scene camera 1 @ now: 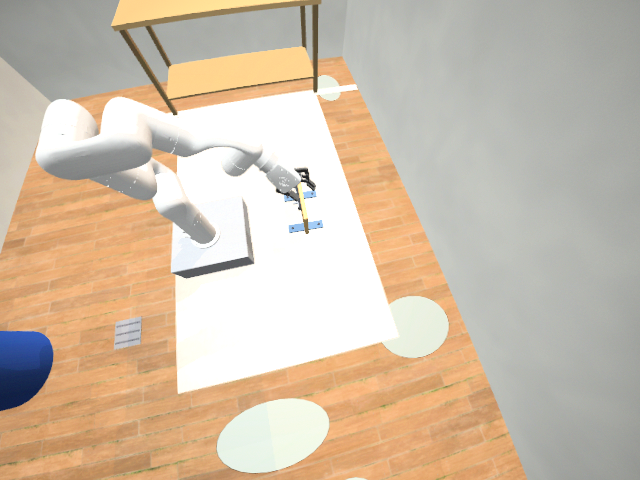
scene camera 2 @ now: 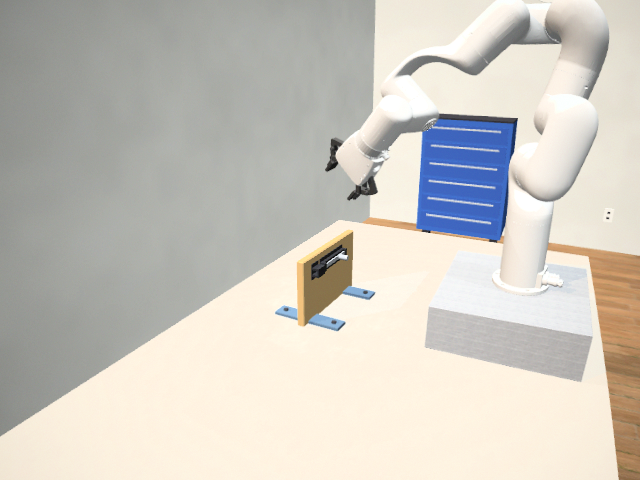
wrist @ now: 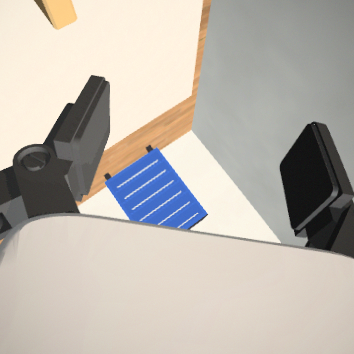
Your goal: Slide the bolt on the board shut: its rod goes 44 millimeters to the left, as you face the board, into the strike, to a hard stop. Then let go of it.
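Pixels of known places: gripper, fingertip midpoint: (scene camera 1: 306, 193) (scene camera 2: 340, 183) (wrist: 204, 124); arm's base, origin of the base link: (scene camera 1: 206, 235) (scene camera 2: 519, 282).
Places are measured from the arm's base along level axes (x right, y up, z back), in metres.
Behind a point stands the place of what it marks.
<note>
The board (scene camera 1: 303, 206) {x -0.092, y 0.049, z -0.431 m} (scene camera 2: 330, 294) {x -0.158, y -0.082, z -0.413 m} (wrist: 62, 15) {x -0.040, y 0.049, z -0.437 m} is a tan upright panel on blue feet. In the scene camera 2 view, the bolt (scene camera 2: 334, 259) {x -0.161, y 0.016, z -0.400 m} is a light rod in a dark housing near the top of the board's face. Its light knob (scene camera 2: 343, 256) {x -0.137, y 0.018, z -0.390 m} sticks out near the right end, and a dark block (scene camera 2: 318, 270) {x -0.249, y 0.022, z -0.383 m} sits at the left end. Whether the rod reaches into the strike is too small to tell. My gripper (scene camera 1: 306, 197) {x -0.068, y 0.179, z -0.448 m} (scene camera 2: 340, 183) {x -0.068, y 0.179, z -0.448 m} (wrist: 204, 124) {x -0.068, y 0.179, z -0.448 m} is wide open and empty, above the board and apart from it. The bolt does not show in the wrist view.
The blue feet (scene camera 1: 292, 228) {x -0.059, y -0.099, z -0.368 m} (scene camera 2: 330, 323) {x -0.247, y -0.103, z -0.351 m} reach out on both sides of the board. The arm stands on a grey block (scene camera 1: 227, 253) {x 0.090, y 0.004, z -0.103 m} (scene camera 2: 496, 335) {x -0.180, y -0.046, z 0.006 m}. A grey wall (scene camera 1: 491, 155) (scene camera 2: 155, 129) (wrist: 275, 75) rises beyond the board. A blue drawer cabinet (scene camera 2: 462, 178) (wrist: 155, 190) stands farther off.
</note>
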